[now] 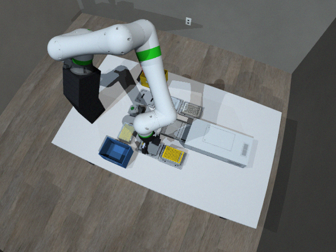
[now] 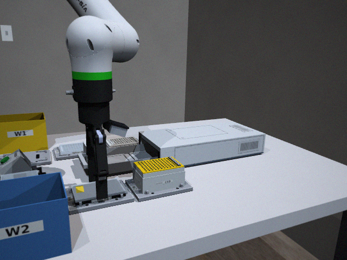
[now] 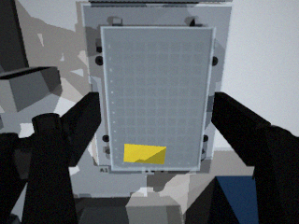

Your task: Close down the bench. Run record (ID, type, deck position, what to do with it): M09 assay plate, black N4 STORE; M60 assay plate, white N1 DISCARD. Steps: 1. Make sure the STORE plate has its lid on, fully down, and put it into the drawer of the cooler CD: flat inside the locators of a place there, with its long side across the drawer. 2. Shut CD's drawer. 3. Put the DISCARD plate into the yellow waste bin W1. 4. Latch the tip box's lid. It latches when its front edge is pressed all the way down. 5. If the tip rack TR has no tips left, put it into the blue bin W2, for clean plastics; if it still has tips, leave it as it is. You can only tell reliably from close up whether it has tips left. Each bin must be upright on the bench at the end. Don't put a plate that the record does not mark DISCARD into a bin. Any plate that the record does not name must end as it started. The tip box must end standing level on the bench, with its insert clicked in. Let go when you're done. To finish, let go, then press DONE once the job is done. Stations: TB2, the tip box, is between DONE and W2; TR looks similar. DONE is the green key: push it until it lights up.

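The black plate is 3 cm below my hand. Round my hand: yellow insert: 18 cm behind, 4 cm to the left, 1 cm above; then blue bin W2: 19 cm behind, 12 cm to the right, 1 cm below; then yellow-topped tip rack TR: 16 cm ahead, 3 cm to the right, 1 cm above.
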